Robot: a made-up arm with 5 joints.
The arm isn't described. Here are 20 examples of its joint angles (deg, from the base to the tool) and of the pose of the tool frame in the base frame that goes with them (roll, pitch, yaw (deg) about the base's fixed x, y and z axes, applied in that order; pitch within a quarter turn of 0, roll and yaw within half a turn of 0; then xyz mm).
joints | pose
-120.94 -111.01 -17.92 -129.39 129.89 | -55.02 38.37 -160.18 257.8 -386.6 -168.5
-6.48 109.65 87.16 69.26 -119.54 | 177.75 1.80 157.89 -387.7 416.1 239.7
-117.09 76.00 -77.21 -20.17 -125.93 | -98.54 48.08 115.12 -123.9 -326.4 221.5
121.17 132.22 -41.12 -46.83 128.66 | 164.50 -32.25 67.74 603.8 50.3 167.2
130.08 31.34 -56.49 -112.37 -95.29 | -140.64 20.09 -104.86 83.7 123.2 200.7
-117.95 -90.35 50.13 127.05 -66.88 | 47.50 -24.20 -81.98 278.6 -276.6 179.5
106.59 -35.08 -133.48 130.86 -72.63 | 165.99 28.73 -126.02 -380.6 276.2 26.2
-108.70 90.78 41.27 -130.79 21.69 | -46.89 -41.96 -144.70 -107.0 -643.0 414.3
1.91 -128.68 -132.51 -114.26 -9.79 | -30.65 24.72 -65.86 76.9 27.4 -199.3
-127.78 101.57 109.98 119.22 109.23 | 145.81 31.45 140.41 60.2 -158.9 386.0
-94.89 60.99 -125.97 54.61 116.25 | -14.02 27.85 -134.51 38.0 -421.0 481.0
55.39 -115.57 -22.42 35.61 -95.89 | -174.06 -56.34 -112.34 -351.7 67.3 -19.0
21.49 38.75 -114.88 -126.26 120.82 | 172.76 22.10 170.42 -180.4 262.8 336.8
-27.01 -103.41 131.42 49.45 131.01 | 66.16 -3.37 -4.83 -166.4 -202.9 76.8
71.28 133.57 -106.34 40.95 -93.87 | -93.76 -7.90 -60.11 408.3 202.6 91.6
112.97 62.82 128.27 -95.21 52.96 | 48.74 7.33 -64.73 290.0 116.9 730.8
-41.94 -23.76 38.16 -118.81 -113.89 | -131.24 -0.77 156.24 -194.8 -318.1 73.5
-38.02 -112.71 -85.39 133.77 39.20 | 121.98 -41.46 -168.07 -191.6 56.7 105.1
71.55 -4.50 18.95 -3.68 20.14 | 5.78 -3.35 -73.05 -8.6 154.0 467.8
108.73 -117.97 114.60 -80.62 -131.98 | 150.44 2.94 20.42 265.6 142.2 -200.9
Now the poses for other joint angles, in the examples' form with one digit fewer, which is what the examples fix.
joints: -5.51 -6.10 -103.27 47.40 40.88
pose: -42.3 36.2 -153.7 -124 -455 183
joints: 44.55 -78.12 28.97 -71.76 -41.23
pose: 132.8 -55.4 -146.1 -487 224 170
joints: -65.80 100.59 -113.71 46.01 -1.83
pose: 35.5 -50.3 -47.2 -278 40 616
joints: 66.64 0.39 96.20 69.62 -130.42
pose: 64.4 -37.6 135.8 -274 210 533
